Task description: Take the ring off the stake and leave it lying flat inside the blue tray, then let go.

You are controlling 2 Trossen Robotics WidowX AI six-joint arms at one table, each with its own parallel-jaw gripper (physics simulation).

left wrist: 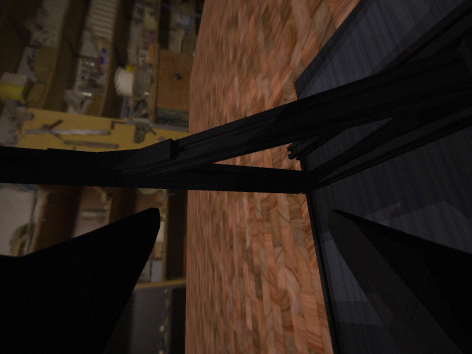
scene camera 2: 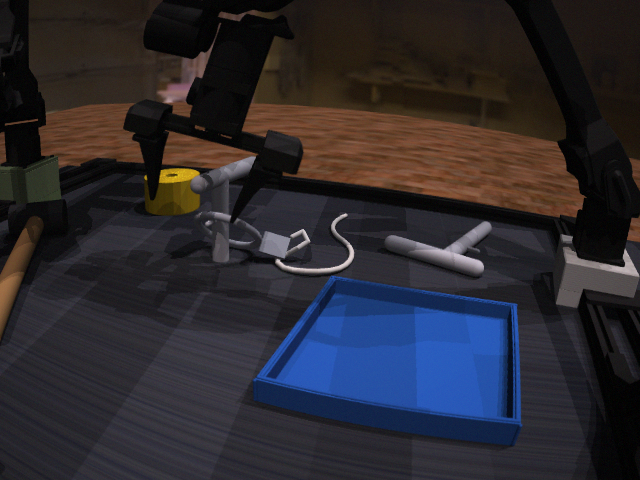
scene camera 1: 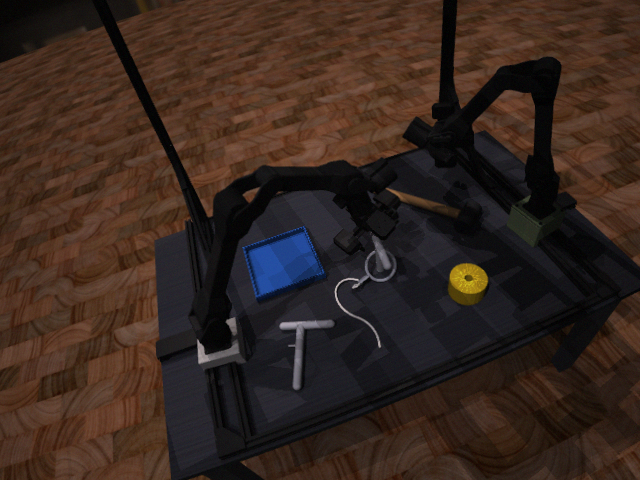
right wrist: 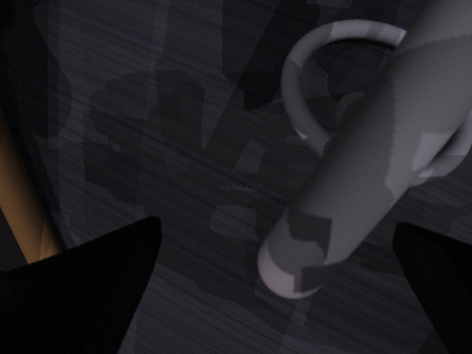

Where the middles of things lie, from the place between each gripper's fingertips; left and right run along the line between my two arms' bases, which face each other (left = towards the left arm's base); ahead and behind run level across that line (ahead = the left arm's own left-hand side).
Right now my left hand is 140 mm to the left of the wooden-handled hammer [scene camera 2: 32, 220], 140 mm short of it and 140 mm above it. The rest, counted from my left hand: yellow roll [scene camera 2: 174, 196]: 440 mm ahead, 200 mm to the right, 140 mm below; then blue tray [scene camera 2: 415, 361]: 600 mm to the right, 150 mm below, 150 mm ahead; then ring [scene camera 2: 275, 245]: 380 mm to the right, 290 mm ahead, 130 mm below.
Now: right hand 6 cm short of the ring, 4 cm above it and 3 cm to the left of it. From my right hand the other things lie so: wooden-handled hammer (21 cm to the left, 10 cm behind, 5 cm below); yellow roll (20 cm ahead, 15 cm to the left, 5 cm below); blue tray (25 cm to the right, 9 cm behind, 6 cm below).
